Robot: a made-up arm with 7 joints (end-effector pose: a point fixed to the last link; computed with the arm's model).
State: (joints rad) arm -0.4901 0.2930 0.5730 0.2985 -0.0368 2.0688 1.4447
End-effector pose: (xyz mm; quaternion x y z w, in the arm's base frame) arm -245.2 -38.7 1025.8 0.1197 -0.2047 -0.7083 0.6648
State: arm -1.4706 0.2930 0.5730 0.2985 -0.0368 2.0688 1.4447
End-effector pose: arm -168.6 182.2 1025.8 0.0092 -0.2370 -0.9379 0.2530
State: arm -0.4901 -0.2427 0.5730 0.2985 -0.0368 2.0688 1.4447
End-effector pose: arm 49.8 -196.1 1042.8 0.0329 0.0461 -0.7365 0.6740
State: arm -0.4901 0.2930 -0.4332 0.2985 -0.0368 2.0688 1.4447
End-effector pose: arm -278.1 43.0 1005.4 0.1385 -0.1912 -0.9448 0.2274
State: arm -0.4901 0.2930 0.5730 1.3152 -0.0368 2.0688 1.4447
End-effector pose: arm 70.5 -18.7 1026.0 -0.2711 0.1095 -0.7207 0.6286
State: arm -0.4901 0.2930 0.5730 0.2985 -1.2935 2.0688 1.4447
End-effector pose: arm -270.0 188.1 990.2 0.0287 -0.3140 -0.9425 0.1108
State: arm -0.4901 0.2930 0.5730 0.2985 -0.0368 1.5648 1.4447
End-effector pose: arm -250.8 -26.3 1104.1 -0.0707 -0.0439 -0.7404 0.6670
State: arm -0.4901 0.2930 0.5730 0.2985 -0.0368 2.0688 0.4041
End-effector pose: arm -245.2 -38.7 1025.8 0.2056 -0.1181 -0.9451 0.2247
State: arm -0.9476 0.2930 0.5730 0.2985 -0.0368 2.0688 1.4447
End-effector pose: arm -237.1 73.6 1025.8 0.0702 -0.2265 -0.8406 0.4869
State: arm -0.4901 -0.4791 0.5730 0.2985 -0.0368 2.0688 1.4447
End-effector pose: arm 174.2 -262.4 993.7 -0.0066 0.1568 -0.7323 0.6627
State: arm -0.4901 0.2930 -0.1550 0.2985 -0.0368 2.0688 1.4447
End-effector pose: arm -277.6 17.3 1009.2 0.1367 -0.2000 -0.9013 0.3591
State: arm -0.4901 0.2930 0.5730 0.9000 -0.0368 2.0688 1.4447
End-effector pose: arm -57.6 -20.6 1065.1 -0.1143 -0.0200 -0.7386 0.6641
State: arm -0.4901 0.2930 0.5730 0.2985 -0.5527 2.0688 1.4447
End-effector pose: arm -291.3 49.5 1013.5 0.0862 -0.2623 -0.8452 0.4575
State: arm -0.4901 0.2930 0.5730 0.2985 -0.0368 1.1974 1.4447
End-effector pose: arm -230.0 -17.1 1157.6 -0.2074 0.0757 -0.7342 0.6420
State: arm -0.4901 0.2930 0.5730 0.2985 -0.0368 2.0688 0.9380
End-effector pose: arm -245.2 -38.7 1025.8 0.1672 -0.1682 -0.8524 0.4661
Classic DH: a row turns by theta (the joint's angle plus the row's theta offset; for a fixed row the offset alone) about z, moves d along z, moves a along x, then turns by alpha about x. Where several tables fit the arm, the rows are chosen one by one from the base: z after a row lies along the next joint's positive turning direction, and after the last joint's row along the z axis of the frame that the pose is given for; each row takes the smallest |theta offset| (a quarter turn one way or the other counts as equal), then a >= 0, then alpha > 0; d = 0 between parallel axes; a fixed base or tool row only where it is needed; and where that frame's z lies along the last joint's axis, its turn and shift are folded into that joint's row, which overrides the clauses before.
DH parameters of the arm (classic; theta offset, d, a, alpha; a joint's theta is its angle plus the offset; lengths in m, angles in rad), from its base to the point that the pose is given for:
joint 1: 0 0.425 0 1.5708
joint 2: 0 0.0572 0 -1.5708
joint 3: 0 0.3184 0.0201 -1.5708
joint 4: 0 0.0537 -0.0189 1.5708
joint 5: 0 0.332 0 1.5708
joint 6: 1.5708 0.1281 0.1578 1.5708
joint 7: 0 0.0215 0 0

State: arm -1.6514 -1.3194 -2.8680 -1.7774 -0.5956 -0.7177 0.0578
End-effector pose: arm 142.3 -332.2 133.8 0.2364 0.2359 -0.3897 0.8582
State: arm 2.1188 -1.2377 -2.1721 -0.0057 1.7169 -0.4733 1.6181
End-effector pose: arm -190.7 776.0 613.9 0.9628 0.1573 0.2197 0.0051
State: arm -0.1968 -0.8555 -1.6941 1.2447 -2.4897 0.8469 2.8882
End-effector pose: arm 354.6 -606.1 615.1 0.2741 -0.0834 0.5222 0.8033
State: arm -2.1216 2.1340 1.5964 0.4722 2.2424 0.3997 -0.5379
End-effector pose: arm 515.9 311.3 -42.4 -0.8986 -0.3947 0.0463 0.1859
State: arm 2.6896 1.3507 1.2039 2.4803 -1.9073 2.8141 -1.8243
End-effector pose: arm 131.1 -302.0 408.8 -0.5426 -0.8185 0.1555 0.1071
